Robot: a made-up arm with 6 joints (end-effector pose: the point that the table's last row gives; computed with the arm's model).
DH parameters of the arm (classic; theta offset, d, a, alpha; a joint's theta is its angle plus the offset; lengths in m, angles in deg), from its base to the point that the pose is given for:
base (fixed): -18.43 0 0.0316 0
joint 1: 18.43 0.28 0.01 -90
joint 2: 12.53 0 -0.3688 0
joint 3: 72.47 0.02 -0.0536 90
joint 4: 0 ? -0.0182 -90
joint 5: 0 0 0.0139 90
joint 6: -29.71 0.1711 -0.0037 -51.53
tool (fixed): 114.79 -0.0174 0 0
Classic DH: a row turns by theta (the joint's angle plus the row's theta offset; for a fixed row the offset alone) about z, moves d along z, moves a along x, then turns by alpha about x.
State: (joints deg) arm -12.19 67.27 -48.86 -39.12 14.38 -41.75
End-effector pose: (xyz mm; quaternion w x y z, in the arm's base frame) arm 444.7 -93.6 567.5 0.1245 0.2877 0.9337 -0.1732
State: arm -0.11 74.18 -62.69 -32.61 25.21 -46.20
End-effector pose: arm 489.7 -17.5 606.1 0.1091 0.2309 0.9537 -0.1585
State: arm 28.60 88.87 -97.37 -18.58 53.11 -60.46
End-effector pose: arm 480.5 222.5 689.8 0.0619 0.0055 0.9874 -0.1454
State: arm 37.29 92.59 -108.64 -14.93 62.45 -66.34
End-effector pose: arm 435.8 290.2 716.8 0.0557 -0.0914 0.9824 -0.1532
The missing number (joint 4, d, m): 0.3275
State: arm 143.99 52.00 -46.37 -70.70 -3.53 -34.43
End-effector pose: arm -271.5 152.8 672.9 0.3810 -0.8237 0.3102 0.2831
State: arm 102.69 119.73 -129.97 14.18 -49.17 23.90
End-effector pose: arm -84.4 614.4 842.0 0.3943 0.3106 -0.2328 -0.8330
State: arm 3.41 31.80 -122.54 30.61 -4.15 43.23
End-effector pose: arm -332.2 -32.0 1017.5 0.1647 -0.4288 0.2078 0.8636
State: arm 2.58 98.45 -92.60 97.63 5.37 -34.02
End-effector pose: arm 658.4 35.6 667.6 0.0864 -0.3538 -0.3962 -0.8429
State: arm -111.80 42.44 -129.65 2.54 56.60 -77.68
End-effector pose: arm 118.0 121.8 998.2 0.3388 0.7247 0.3119 -0.5126
